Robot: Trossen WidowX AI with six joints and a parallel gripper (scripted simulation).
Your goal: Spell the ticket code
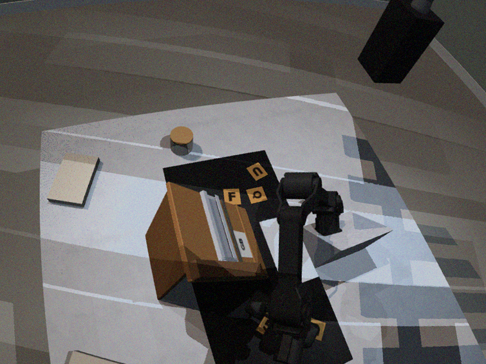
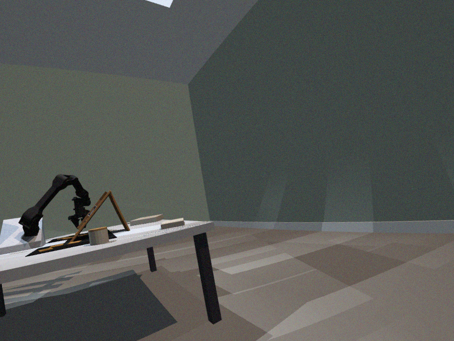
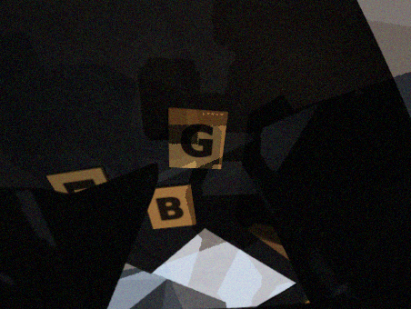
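Right now the g tile is 5 cm below my gripper tip and 1 cm to the left of it. From my gripper tip the other things lie so: black mat 20 cm to the right, 5 cm below, 4 cm behind; then b tile 8 cm behind, 5 cm below, 3 cm to the right; then d tile 13 cm behind, 6 cm to the left, 5 cm below.
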